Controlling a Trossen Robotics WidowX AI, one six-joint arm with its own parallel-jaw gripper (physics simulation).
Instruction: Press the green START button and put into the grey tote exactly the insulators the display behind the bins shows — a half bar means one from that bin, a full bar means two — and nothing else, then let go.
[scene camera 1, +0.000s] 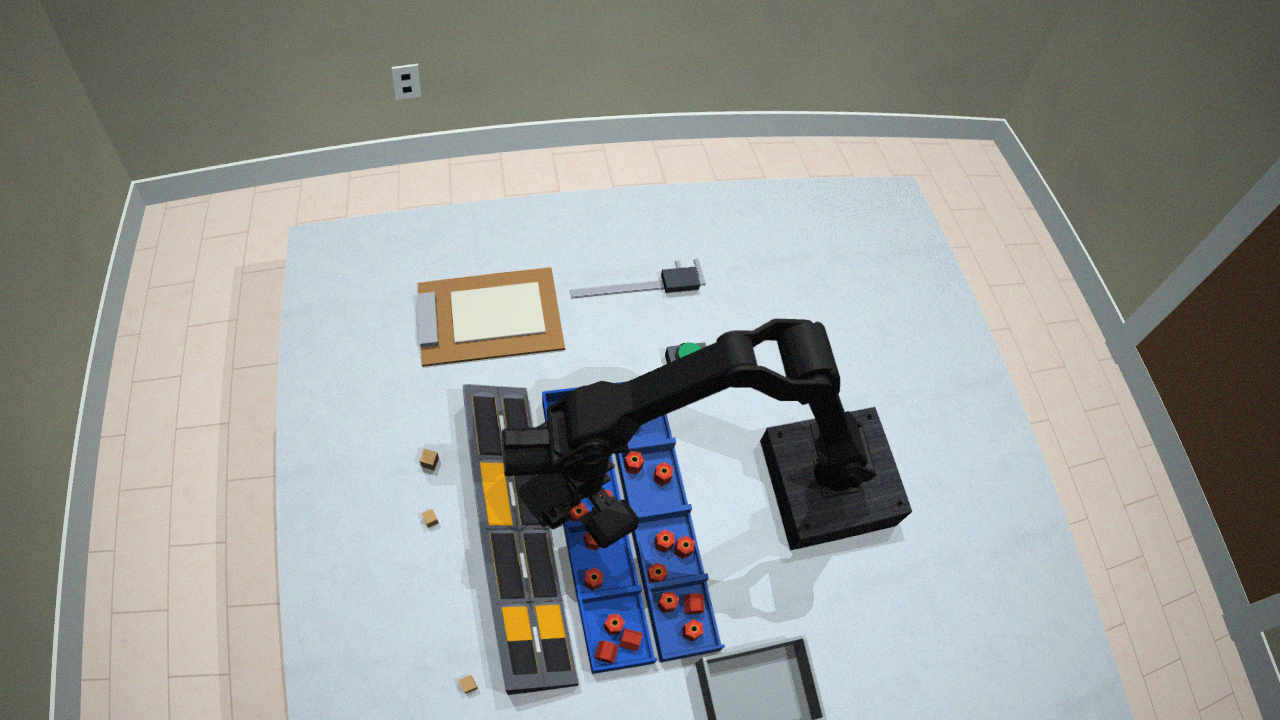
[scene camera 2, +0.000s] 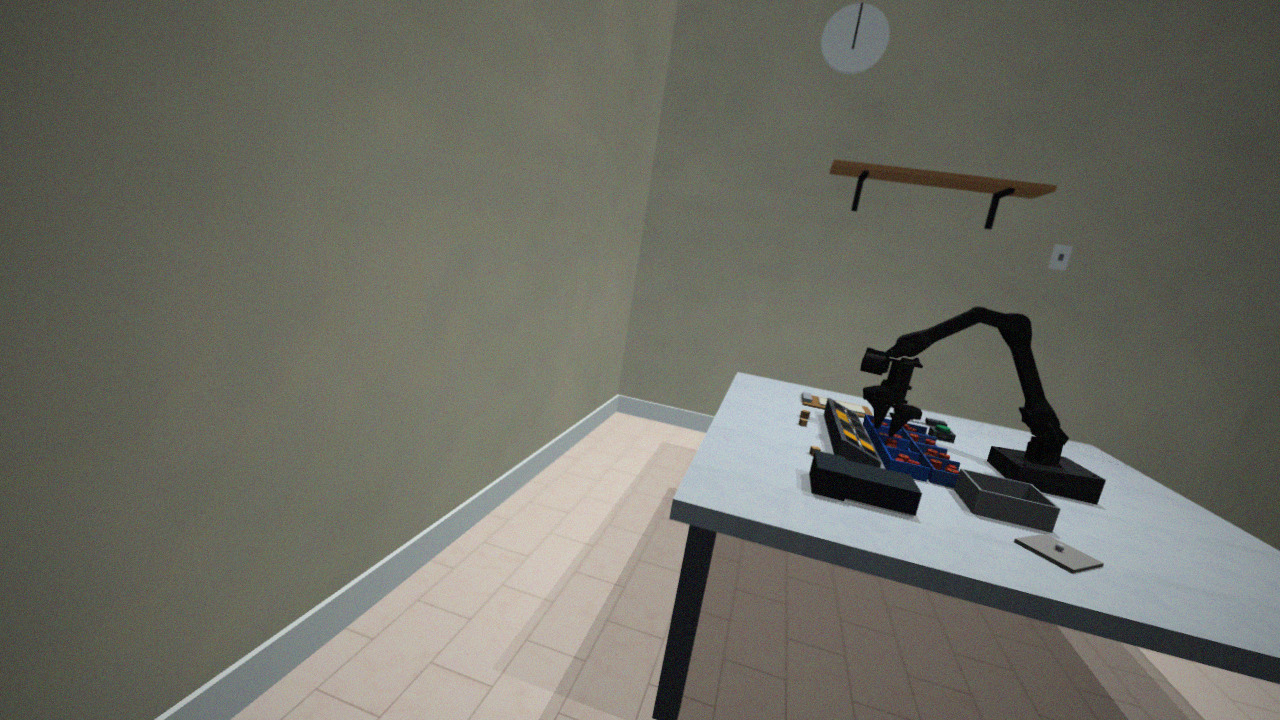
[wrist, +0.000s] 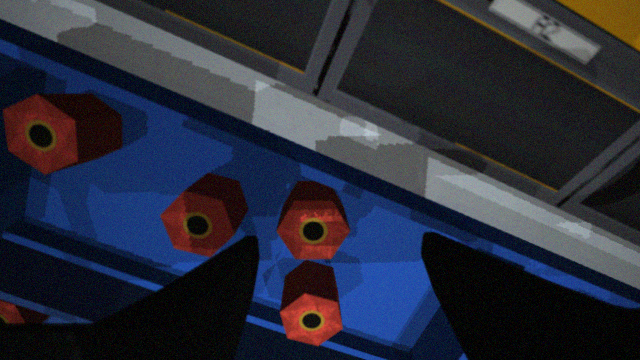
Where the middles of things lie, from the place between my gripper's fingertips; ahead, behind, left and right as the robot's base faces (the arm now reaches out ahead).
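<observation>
Brown board with white pad (scene camera 1: 505, 314): my gripper in sight, 11 cm short of it, 35 cm to the left of it, 3 cm above it. From my hand: grey tote (scene camera 1: 778, 673), 21 cm behind, 31 cm to the left, 1 cm below; grey caliper-like tool (scene camera 1: 679, 279), 15 cm behind, 40 cm to the right, 2 cm below.
</observation>
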